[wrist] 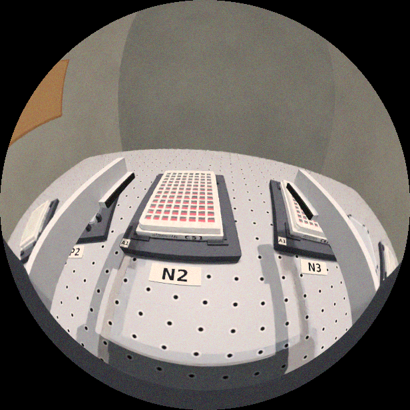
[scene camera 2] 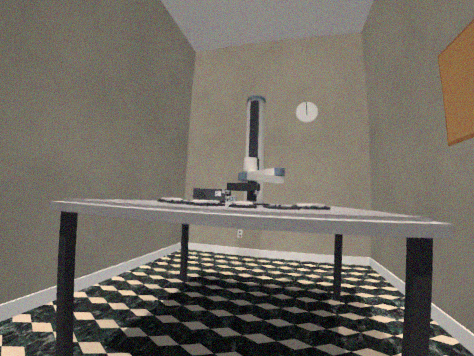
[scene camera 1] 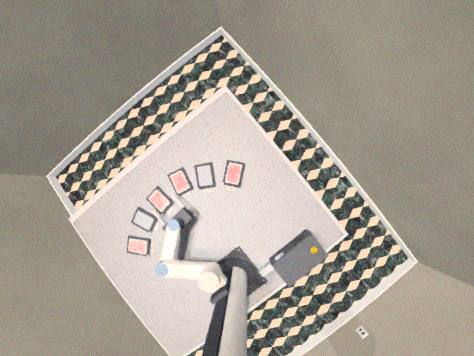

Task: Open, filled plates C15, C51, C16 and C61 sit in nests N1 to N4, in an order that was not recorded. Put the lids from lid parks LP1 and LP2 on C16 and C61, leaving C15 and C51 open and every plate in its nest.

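Frame: origin at the arm's base, x right, y up, z back, level; millimetres.
Where they show: gripper, fingertip midpoint: (scene camera 2: 239, 191) (scene camera 1: 162, 202); arm's base, link origin: (scene camera 1: 235, 276).
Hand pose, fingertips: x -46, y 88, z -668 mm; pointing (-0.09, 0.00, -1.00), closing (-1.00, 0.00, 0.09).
Observation:
Things, the pixels of their centre, and the offset from my fingertips. "spot": a spot on its surface instead. Level surfaces: height alone.
- open plate C51, body centre: (scene camera 1: 159, 200) dx -35, dy -56, dz -36 mm
- open red-filled plate, body centre: (scene camera 2: 206, 201) (scene camera 1: 179, 181) dx +153, dy -56, dz -46 mm
- N1, body centre: (scene camera 1: 137, 246) dx -350, dy -56, dz +109 mm
- N4, body centre: (scene camera 1: 233, 173) dx +460, dy -56, dz +135 mm
- LP2, body centre: (scene camera 1: 143, 220) dx -206, dy -61, dz -3 mm
- LP1, body centre: (scene camera 1: 204, 175) dx +307, dy -61, dz +28 mm
- perforated table, surface height: dy -75 mm
- dark grey box, surface spot: (scene camera 1: 298, 257) spot: dx +449, dy +40, dz +765 mm
My gripper (scene camera 1: 172, 206) (wrist: 212, 167) is open and empty, its fingers raised on either side of N2. The open plate C51 (wrist: 182, 200) (scene camera 1: 159, 200), with red-filled wells, sits in nest N2 (wrist: 229, 220). An open red-filled plate (wrist: 303, 214) (scene camera 1: 180, 181) sits in N3; its label is partly hidden by the right finger. Open plates also sit in N1 (scene camera 1: 138, 245) (wrist: 35, 225) and N4 (scene camera 1: 234, 173); their codes are unreadable. Pale grey lids show in LP2 (scene camera 1: 144, 220) and LP1 (scene camera 1: 205, 175). In the wrist view, the left finger hides most of LP2 (wrist: 105, 232).
The nests and lid parks form an arc on the perforated table (scene camera 1: 270, 200) (wrist: 205, 320). A dark grey box (scene camera 1: 298, 257) (scene camera 2: 206, 193) with a yellow mark stands beside the arm's base. The arm column (scene camera 1: 237, 305) (scene camera 2: 254, 130) rises behind the arc.

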